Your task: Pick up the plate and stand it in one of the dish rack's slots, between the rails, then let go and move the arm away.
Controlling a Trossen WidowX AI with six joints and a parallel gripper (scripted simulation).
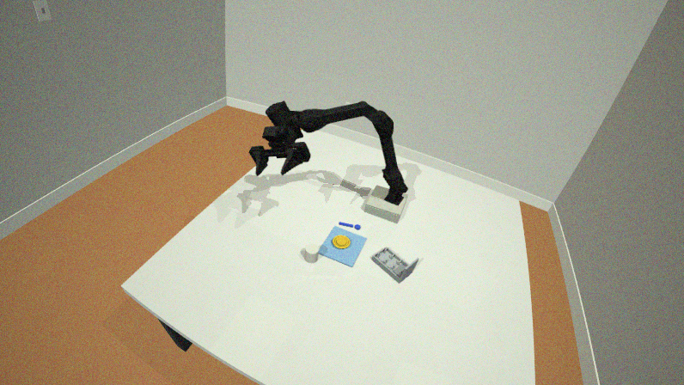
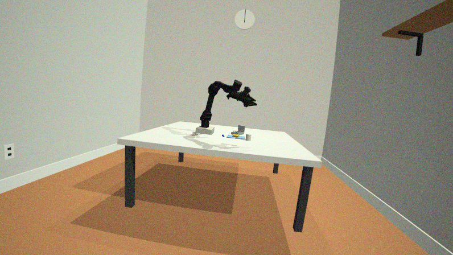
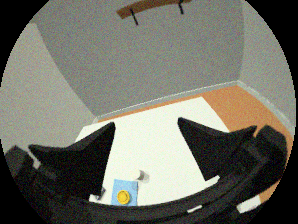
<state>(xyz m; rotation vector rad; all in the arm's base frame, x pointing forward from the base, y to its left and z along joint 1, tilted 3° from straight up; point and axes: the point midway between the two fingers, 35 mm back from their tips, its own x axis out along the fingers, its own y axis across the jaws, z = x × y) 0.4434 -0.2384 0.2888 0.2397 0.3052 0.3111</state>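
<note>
Now: the yellow plate 290 mm below my gripper tip, 180 mm to the left of it and 170 mm behind it. From my gripper tip the other things lie so: blue spoon 310 mm below, 270 mm behind, 160 mm to the left; blue mat 310 mm below, 190 mm to the left, 170 mm behind; white cup 280 mm below, 130 mm to the left, 50 mm behind.
</note>
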